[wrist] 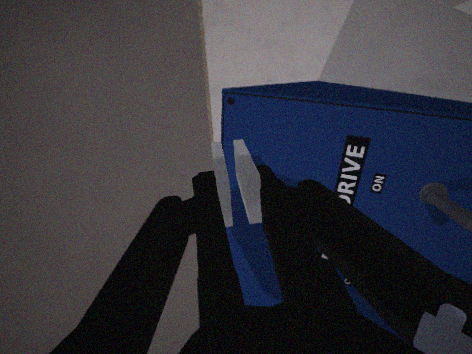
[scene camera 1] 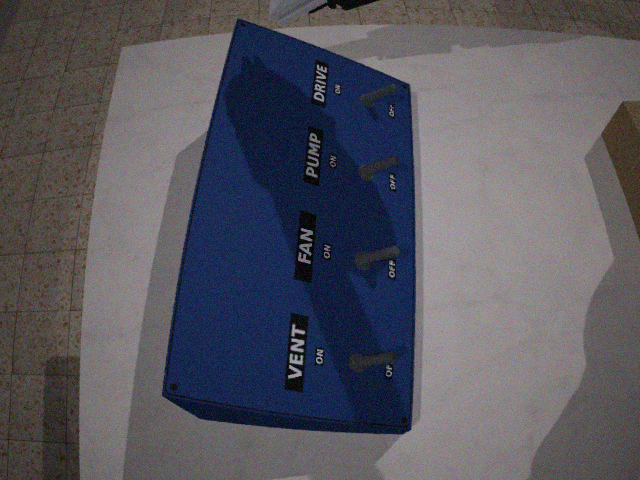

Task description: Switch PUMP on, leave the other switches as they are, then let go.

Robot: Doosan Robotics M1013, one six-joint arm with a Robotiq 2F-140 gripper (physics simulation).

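Places are measured from the arm's base along level axes (x right, y up, z back), in metres.
Where they show: gripper, between the fingertips: (wrist: 228, 159) (scene camera 1: 276, 13).
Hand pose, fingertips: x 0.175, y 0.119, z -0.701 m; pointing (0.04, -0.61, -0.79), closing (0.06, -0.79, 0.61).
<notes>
Each offset is from my fingertips to the top centre of the thing. Level surfaces: height alone.
The blue switch panel (scene camera 1: 227, 310) (wrist: 295, 125) has four grey levers. The PUMP lever {dx -0.159, dy -0.096, dz +0.127 m} (scene camera 1: 378, 167) tilts to its OFF side, as do the DRIVE lever {dx -0.039, dy -0.096, dz +0.138 m} (scene camera 1: 378, 96) (wrist: 447, 204), the FAN lever {dx -0.278, dy -0.096, dz +0.116 m} (scene camera 1: 377, 257) and the VENT lever {dx -0.398, dy -0.096, dz +0.105 m} (scene camera 1: 373, 360). My gripper (wrist: 228, 159) has its two pale pads close together with a narrow gap and nothing between them. In the wrist view it hangs over the panel's corner on the DRIVE side, away from the levers. In the scene view part of a pale pad shows at the top edge. The PUMP lever is hidden in the wrist view.
The panel stands on a pale table {dy -0.227 m} (scene camera 1: 496, 206). A tan block (scene camera 1: 625, 139) is at the right edge of the scene view. Tiled floor (scene camera 1: 41, 206) shows beyond the table's left edge. The arm's shadow crosses the panel.
</notes>
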